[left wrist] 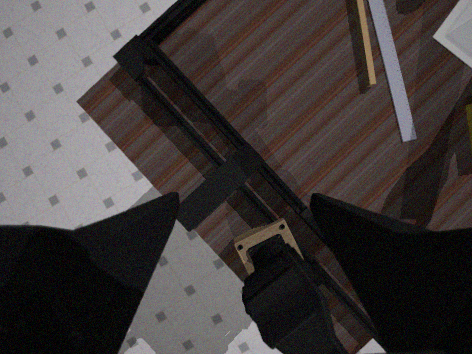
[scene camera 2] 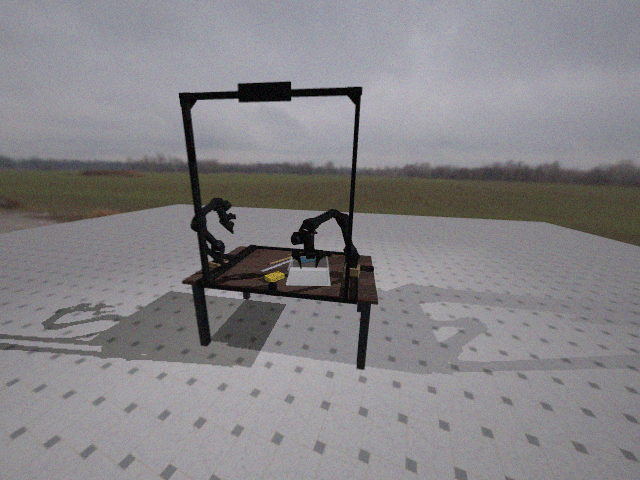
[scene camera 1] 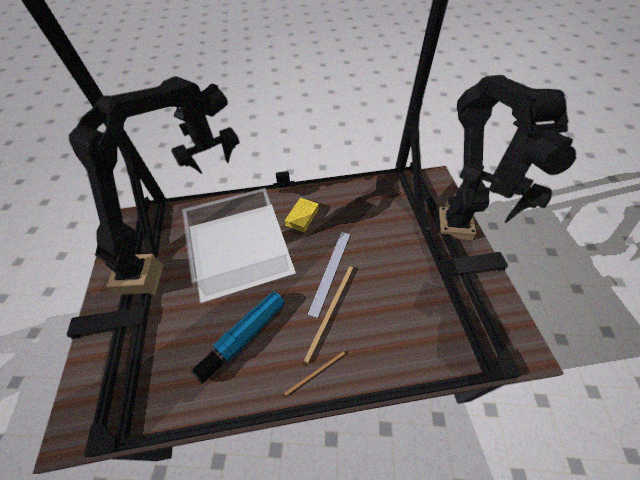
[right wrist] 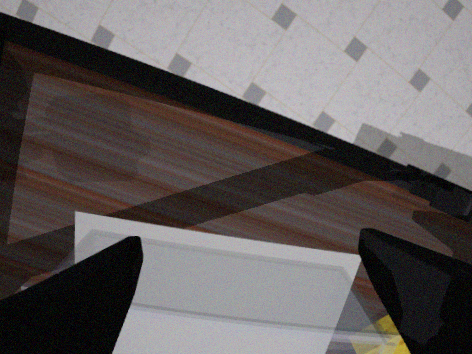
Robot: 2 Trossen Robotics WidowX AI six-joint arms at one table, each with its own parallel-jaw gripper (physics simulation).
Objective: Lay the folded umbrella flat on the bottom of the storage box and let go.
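Note:
The folded umbrella (scene camera 1: pixel 250 325), blue with a black handle, lies slanted on the table in front of the storage box in scene camera 1. The clear-walled storage box (scene camera 1: pixel 235 242) (scene camera 2: pixel 308 279) (left wrist: pixel 459 37) (right wrist: pixel 230 327) stands at the back left of the table there, with its pale bottom bare. My right gripper (scene camera 1: pixel 214 166) (scene camera 2: pixel 308 267) (right wrist: pixel 251 244) is open and empty, pointing down above the box, apart from the umbrella. My left gripper (left wrist: pixel 245 199) is open and empty near its own arm's base, far from both. The umbrella does not show in either wrist view.
A yellow block (scene camera 1: pixel 301 214) (scene camera 2: pixel 274 276) lies beside the box. A pale flat strip (scene camera 1: pixel 329 273) (left wrist: pixel 395 75), a long wooden stick (scene camera 1: pixel 329 315) (left wrist: pixel 366 45) and a short stick (scene camera 1: pixel 315 373) lie right of the umbrella. Black frame rails and posts border the table.

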